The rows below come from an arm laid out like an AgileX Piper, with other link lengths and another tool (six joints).
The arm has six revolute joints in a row. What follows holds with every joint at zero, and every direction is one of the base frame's. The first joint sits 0.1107 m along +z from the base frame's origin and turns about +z. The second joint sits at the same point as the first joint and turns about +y. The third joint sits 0.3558 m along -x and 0.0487 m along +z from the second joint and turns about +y. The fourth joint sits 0.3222 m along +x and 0.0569 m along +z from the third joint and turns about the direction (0.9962, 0, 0.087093). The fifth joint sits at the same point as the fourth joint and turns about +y. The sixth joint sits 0.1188 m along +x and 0.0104 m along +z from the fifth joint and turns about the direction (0.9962, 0, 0.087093). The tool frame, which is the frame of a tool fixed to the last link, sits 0.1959 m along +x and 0.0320 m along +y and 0.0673 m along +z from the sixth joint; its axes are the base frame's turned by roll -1.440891, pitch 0.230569 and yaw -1.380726 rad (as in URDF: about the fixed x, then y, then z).
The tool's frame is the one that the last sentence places.
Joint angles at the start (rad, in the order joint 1, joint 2, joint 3, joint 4, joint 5, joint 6): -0.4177, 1.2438, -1.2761, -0.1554, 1.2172, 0.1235
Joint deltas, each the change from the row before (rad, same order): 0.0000, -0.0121, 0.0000, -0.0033, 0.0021, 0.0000; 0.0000, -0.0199, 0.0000, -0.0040, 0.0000, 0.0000; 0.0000, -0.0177, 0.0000, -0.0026, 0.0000, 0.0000; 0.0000, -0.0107, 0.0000, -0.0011, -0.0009, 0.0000; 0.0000, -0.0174, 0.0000, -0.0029, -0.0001, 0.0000; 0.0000, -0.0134, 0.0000, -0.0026, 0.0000, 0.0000; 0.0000, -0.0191, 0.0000, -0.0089, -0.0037, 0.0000; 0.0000, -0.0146, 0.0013, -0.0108, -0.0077, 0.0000; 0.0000, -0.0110, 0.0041, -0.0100, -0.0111, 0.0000; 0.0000, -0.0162, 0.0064, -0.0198, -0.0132, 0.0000; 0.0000, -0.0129, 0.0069, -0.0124, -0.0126, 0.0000; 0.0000, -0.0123, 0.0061, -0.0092, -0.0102, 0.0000; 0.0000, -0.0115, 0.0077, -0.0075, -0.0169, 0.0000
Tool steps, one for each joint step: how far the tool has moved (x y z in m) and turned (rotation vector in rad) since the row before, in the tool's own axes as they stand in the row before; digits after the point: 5 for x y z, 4 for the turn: 0.00077, -0.00064, -0.00562, 0.0105, -0.0001, -0.0011; 0.00050, -0.00191, -0.00934, 0.0201, -0.0026, -0.0017; 0.00022, -0.00163, -0.00829, 0.0176, -0.0032, -0.0011; -0.00010, -0.00123, -0.00503, 0.0113, -0.0026, -0.0006; 0.00032, -0.00168, -0.00816, 0.0175, -0.0028, -0.0011; 0.00037, -0.00132, -0.00629, 0.0135, -0.0018, -0.0010; 0.00147, -0.00345, -0.00923, 0.0241, 0.0007, -0.0039; 0.00177, -0.00399, -0.00688, 0.0228, 0.0026, -0.0053; 0.00156, -0.00353, -0.00434, 0.0196, 0.0026, -0.0056; 0.00404, -0.00461, -0.00630, 0.0269, 0.0095, -0.0100; 0.00230, -0.00326, -0.00440, 0.0207, 0.0044, -0.0070; 0.00169, -0.00256, -0.00424, 0.0178, 0.0025, -0.0053; 0.00056, -0.00364, -0.00355, 0.0212, -0.0008, -0.0057
